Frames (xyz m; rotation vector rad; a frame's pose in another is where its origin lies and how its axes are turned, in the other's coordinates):
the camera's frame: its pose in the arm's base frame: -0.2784 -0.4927 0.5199 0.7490 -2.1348 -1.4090
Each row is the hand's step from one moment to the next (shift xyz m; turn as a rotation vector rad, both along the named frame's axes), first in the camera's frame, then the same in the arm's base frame.
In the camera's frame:
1: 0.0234 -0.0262 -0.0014 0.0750 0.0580 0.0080
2: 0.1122 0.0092 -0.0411 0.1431 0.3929 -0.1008
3: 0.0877 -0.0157 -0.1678 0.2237 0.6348 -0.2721
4: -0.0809 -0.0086 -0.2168 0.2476 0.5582 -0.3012
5: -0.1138 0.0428 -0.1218 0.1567 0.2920 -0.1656
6: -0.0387 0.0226 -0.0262 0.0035 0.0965 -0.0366
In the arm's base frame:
1: -0.0116 -0.0250 -0.0218 -0.0712 -0.0260 0.0575
2: -0.0580 -0.0995 0.0331 -0.1123 -0.0362 0.4136
3: 0.0467 -0.1762 0.0536 -0.1052 -0.1268 0.7070
4: 0.2019 -0.0942 0.0632 -0.0900 -0.1870 0.6485
5: 0.1552 0.0081 0.0738 -0.0620 -0.1214 0.3445
6: 0.0415 0.0156 0.0271 0.0035 0.0043 0.1031

